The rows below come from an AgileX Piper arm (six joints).
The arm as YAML. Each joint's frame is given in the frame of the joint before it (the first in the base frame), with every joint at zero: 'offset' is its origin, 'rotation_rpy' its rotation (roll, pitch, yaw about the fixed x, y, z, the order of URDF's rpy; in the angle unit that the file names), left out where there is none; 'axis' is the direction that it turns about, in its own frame. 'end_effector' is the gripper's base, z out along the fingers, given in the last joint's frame.
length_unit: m
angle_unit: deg
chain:
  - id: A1
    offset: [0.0, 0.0, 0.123]
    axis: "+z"
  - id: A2
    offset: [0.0, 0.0, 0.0]
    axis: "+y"
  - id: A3
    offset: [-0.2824, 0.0, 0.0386]
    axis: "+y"
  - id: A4
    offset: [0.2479, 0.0, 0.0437]
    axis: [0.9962, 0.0, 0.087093]
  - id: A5
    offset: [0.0, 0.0, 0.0]
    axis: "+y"
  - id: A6
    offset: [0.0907, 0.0, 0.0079]
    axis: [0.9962, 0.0, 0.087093]
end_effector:
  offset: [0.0, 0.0, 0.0]
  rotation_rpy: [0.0, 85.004, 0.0]
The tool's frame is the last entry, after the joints.
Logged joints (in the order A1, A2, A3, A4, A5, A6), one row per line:
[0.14, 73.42, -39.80, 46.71, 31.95, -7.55]
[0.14, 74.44, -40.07, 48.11, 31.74, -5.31]
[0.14, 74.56, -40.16, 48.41, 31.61, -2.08]
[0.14, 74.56, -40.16, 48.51, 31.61, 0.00]
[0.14, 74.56, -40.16, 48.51, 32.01, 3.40]
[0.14, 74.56, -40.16, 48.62, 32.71, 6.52]
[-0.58, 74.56, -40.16, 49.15, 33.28, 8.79]
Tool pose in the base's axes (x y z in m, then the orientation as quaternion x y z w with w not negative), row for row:
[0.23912, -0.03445, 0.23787, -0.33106, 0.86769, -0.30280, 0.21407]
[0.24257, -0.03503, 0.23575, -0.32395, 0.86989, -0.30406, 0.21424]
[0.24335, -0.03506, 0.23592, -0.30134, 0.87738, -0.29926, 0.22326]
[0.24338, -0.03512, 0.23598, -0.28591, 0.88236, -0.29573, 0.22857]
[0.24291, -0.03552, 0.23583, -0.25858, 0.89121, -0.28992, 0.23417]
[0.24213, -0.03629, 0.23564, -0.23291, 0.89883, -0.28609, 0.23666]
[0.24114, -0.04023, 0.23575, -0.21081, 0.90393, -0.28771, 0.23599]
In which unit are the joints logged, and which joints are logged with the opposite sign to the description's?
The joints are logged in degrees. Opposite sign: A4.
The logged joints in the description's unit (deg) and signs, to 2 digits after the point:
[0.14, 73.42, -39.80, -46.71, 31.95, -7.55]
[0.14, 74.44, -40.07, -48.11, 31.74, -5.31]
[0.14, 74.56, -40.16, -48.41, 31.61, -2.08]
[0.14, 74.56, -40.16, -48.51, 31.61, 0.00]
[0.14, 74.56, -40.16, -48.51, 32.01, 3.40]
[0.14, 74.56, -40.16, -48.62, 32.71, 6.52]
[-0.58, 74.56, -40.16, -49.15, 33.28, 8.79]

